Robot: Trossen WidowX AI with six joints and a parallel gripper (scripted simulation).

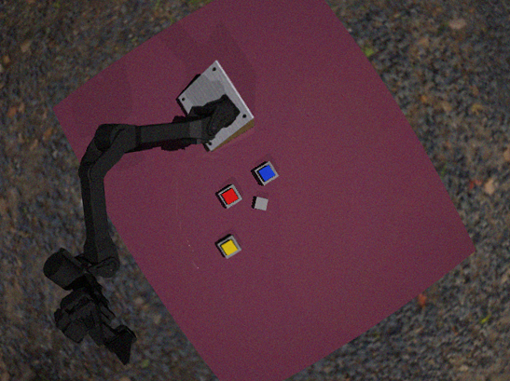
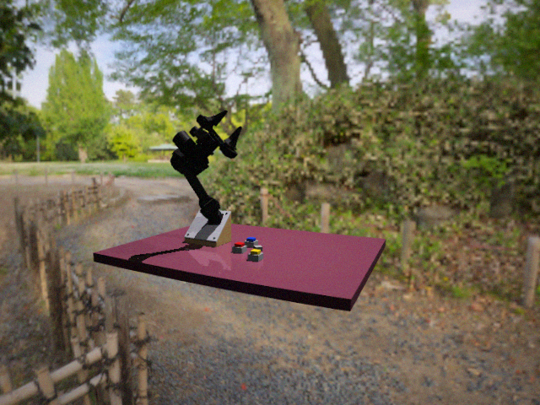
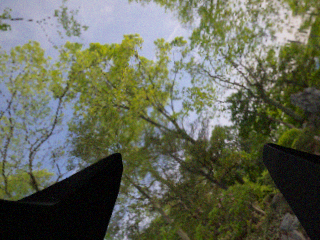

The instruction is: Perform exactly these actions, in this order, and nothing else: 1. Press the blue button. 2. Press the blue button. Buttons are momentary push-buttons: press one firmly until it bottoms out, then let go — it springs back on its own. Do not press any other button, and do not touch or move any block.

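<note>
The blue button is 51 cm below my gripper tip, 42 cm to the left of it and 9 cm behind it. Also, from my gripper tip: grey block 53 cm below, 36 cm to the left, 4 cm behind; yellow button 51 cm below, 22 cm to the left.
</note>
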